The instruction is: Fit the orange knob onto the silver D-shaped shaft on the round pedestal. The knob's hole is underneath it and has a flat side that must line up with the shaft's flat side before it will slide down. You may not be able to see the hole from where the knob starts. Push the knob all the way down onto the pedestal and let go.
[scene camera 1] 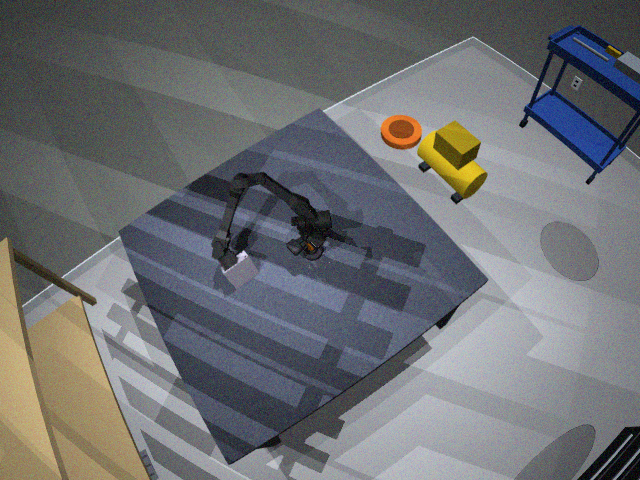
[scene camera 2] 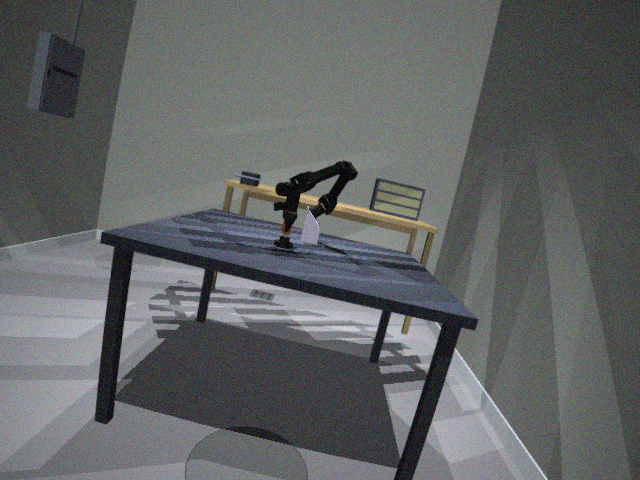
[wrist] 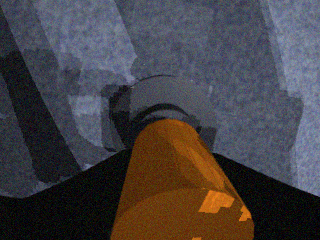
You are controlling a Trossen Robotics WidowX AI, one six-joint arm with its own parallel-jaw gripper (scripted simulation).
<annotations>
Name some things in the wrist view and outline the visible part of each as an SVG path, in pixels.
My gripper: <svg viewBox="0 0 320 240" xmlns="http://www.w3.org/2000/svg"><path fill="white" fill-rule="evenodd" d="M212 153L220 164L221 171L231 180L232 187L239 193L239 197L251 213L252 221L255 223L253 240L320 240L320 196L317 197L313 193L311 195L293 185L291 187L280 183L279 180L271 179L247 165L244 167L220 153ZM131 151L123 149L87 171L84 169L83 172L77 173L72 179L45 188L35 195L23 199L0 195L0 240L111 239L113 221L119 209L117 204L127 177Z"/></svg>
An orange knob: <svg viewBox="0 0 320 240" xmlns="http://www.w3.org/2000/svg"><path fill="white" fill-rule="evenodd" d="M148 124L139 133L139 136L136 137L135 145L133 145L127 177L125 177L123 191L121 191L119 204L117 204L119 209L117 209L115 221L113 221L113 231L109 240L253 240L253 237L255 237L253 236L255 223L252 221L251 213L245 207L244 201L239 197L239 193L232 187L231 180L221 171L220 164L217 163L215 156L212 156L207 145L201 140L199 132L192 125L177 119L157 120L155 123Z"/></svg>
</annotations>
